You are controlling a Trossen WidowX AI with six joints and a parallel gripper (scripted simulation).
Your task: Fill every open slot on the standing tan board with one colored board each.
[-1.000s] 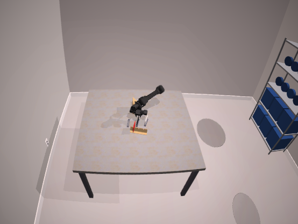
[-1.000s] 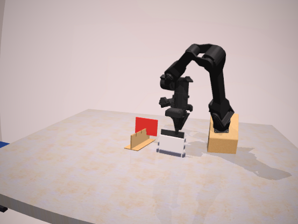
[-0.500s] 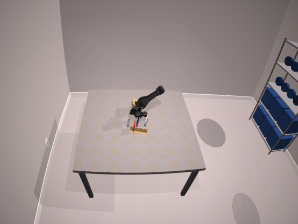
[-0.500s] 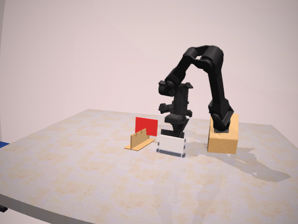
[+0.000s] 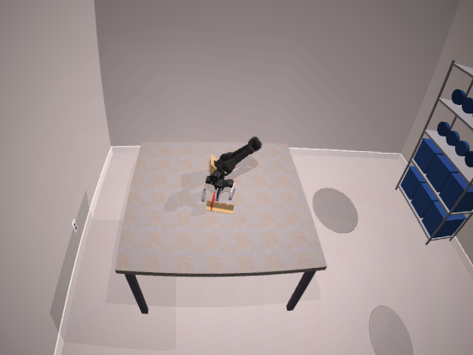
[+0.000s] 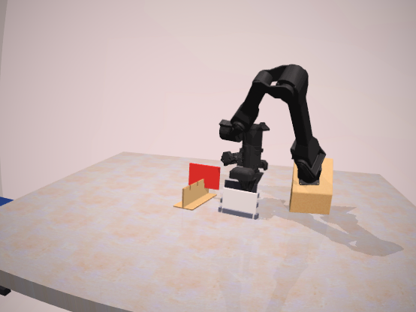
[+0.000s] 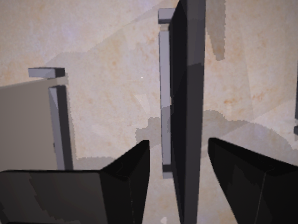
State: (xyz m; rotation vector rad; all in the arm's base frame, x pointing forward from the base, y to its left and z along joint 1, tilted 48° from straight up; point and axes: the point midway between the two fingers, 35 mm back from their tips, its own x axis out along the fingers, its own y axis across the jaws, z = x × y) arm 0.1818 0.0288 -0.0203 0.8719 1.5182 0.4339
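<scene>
Now: the tan board 15 cm ahead of my gripper tip and 1 cm to the right of it. The rest, counted from my gripper tip: dark navy board 2 cm ahead, 1 cm to the right; red board 14 cm ahead, 5 cm to the right, 3 cm above; white board 2 cm ahead, 9 cm to the left.
</scene>
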